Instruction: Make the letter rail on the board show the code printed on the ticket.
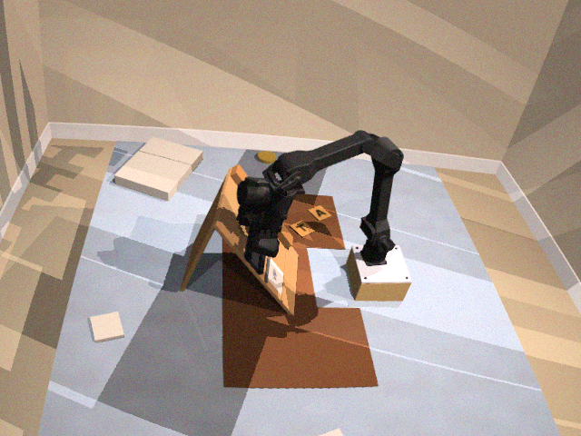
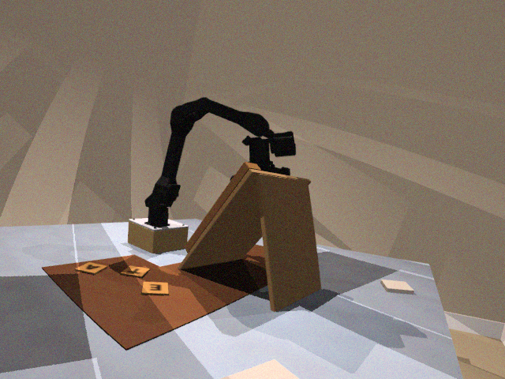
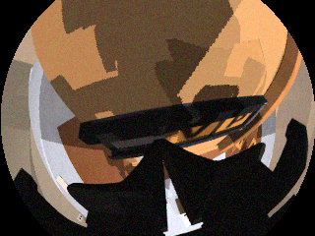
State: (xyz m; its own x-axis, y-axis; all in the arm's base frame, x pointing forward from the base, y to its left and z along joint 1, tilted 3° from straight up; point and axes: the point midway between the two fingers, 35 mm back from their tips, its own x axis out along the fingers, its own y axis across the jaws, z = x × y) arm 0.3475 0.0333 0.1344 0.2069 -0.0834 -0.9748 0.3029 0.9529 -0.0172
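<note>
My gripper tip is now 8 cm above the white ticket, 5 cm past it and 2 cm to the right of it. The rest, counted from my gripper tip: orange letter tile: 4 cm to the right, 1 cm below, 1 cm behind; then brown mat: 17 cm below, 16 cm behind, 5 cm to the right; then pale square: 40 cm ahead, 16 cm below, 9 cm to the left.
</note>
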